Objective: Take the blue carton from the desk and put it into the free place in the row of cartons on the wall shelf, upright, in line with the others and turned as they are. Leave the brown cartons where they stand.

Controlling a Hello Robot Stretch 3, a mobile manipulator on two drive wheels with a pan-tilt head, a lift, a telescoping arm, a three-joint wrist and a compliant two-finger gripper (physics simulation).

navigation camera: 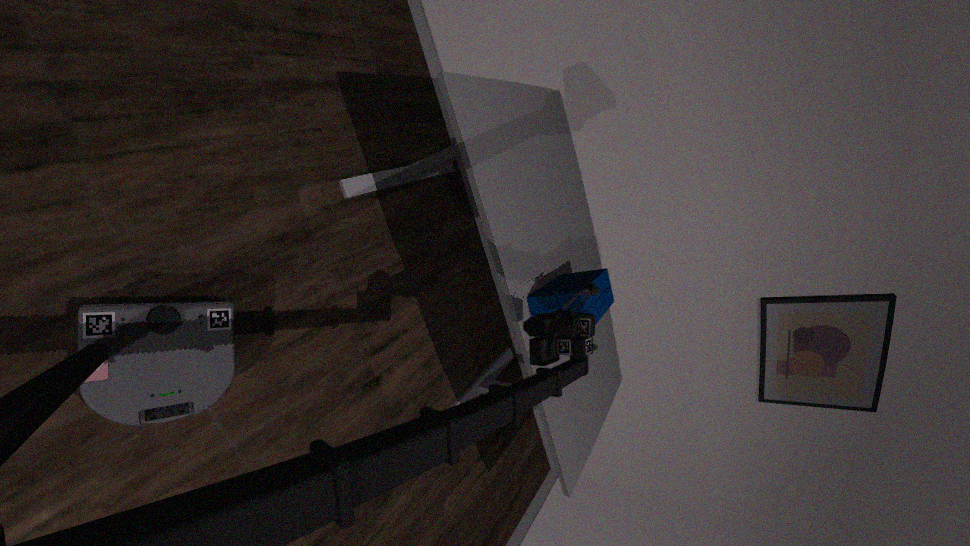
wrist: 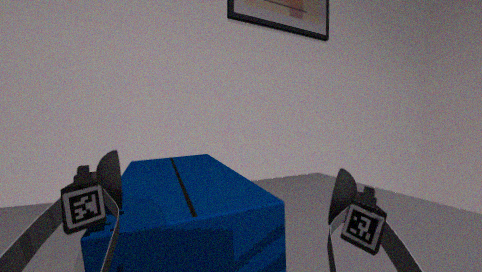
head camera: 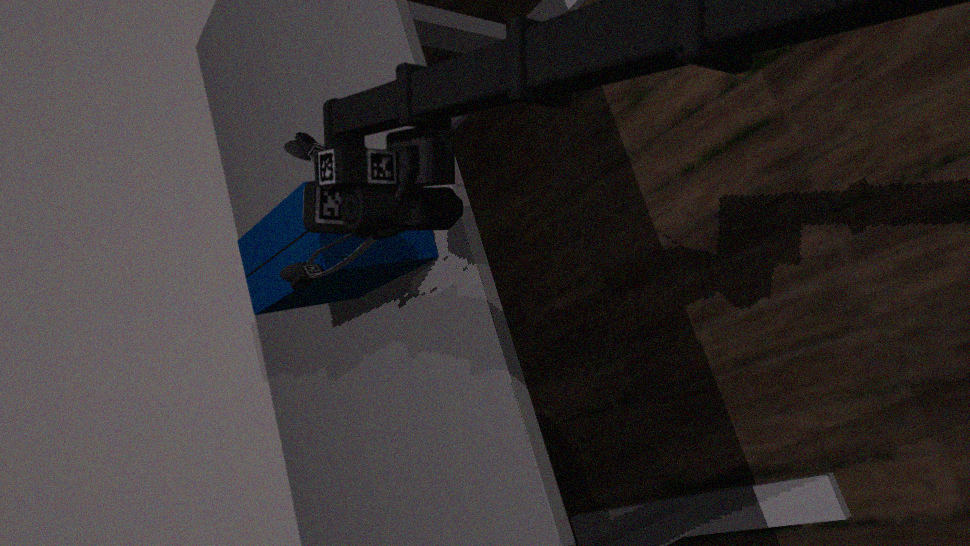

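Seen in the pictures: gripper, fingertip midpoint: (wrist: 229,180) (head camera: 290,211); robot's base, link origin: (navigation camera: 164,318).
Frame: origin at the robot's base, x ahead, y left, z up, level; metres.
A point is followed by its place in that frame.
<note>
The blue carton (head camera: 274,234) {x 0.000, y -0.960, z 0.905 m} (navigation camera: 570,288) {x 0.058, y -0.867, z 0.850 m} (wrist: 200,245) {x -0.012, y -0.841, z 0.886 m} sits on the grey desk (head camera: 407,420) {x 0.293, y -0.922, z 0.720 m} (navigation camera: 522,203) {x 0.331, y -0.830, z 0.720 m} (wrist: 310,205) {x -0.266, y -1.357, z 0.720 m} by the wall, with a thin dark line along its top. My gripper (head camera: 297,210) {x -0.029, y -0.880, z 0.916 m} (navigation camera: 590,318) {x -0.029, y -0.880, z 0.916 m} (wrist: 229,180) {x -0.029, y -0.880, z 0.916 m} is open wide, with the carton's top showing between its fingers in the wrist view. The left finger overlaps the carton's left edge there, and the right finger stands off its right side with a gap. I cannot tell whether the fingertips are level with the carton or above it. The wall shelf and the brown cartons do not show.
My arm (head camera: 610,40) {x -0.101, y -0.293, z 0.991 m} (navigation camera: 393,447) {x -0.087, y -0.167, z 0.992 m} reaches over the desk's front edge. A light desk leg (head camera: 800,501) (navigation camera: 358,185) stands on the wooden floor. My base (navigation camera: 162,369) {x -0.124, y 0.006, z 0.159 m} is in front of the desk. A framed picture (navigation camera: 762,352) {x -0.263, y -1.744, z 1.391 m} (wrist: 280,30) {x -0.256, y -1.764, z 1.383 m} hangs on the wall behind.
</note>
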